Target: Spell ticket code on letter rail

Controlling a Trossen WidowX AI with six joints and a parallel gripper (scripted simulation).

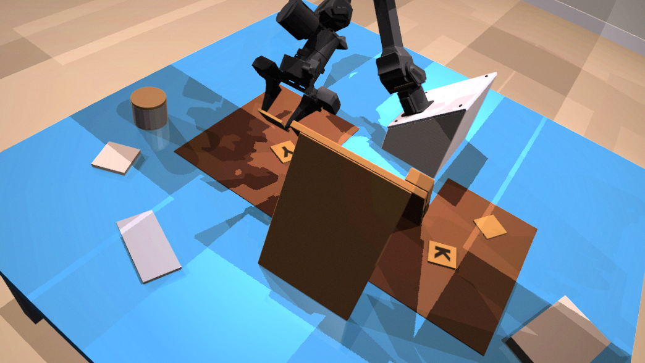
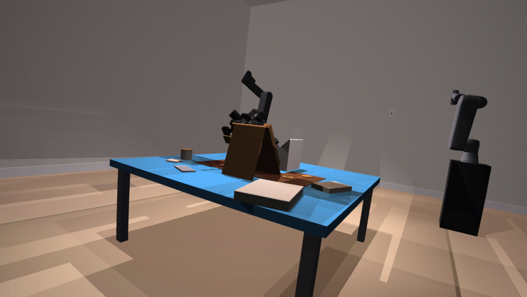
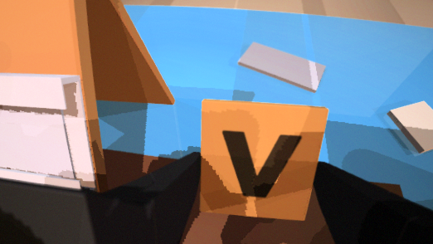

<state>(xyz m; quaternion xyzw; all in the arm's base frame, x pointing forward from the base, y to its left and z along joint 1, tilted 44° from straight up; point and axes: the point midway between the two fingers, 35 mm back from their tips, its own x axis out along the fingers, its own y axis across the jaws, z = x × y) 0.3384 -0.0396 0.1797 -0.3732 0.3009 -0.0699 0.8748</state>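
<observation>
My gripper tip is now 7 cm past the white ticket, 16 cm to the right of it and 8 cm above it. The rest, counted from my gripper tip: grey card 29 cm ahead, 4 cm to the right, 17 cm below; brown mat 17 cm behind, 17 cm to the left, 17 cm below; white card 19 cm ahead, 27 cm to the right, 17 cm below.
</observation>
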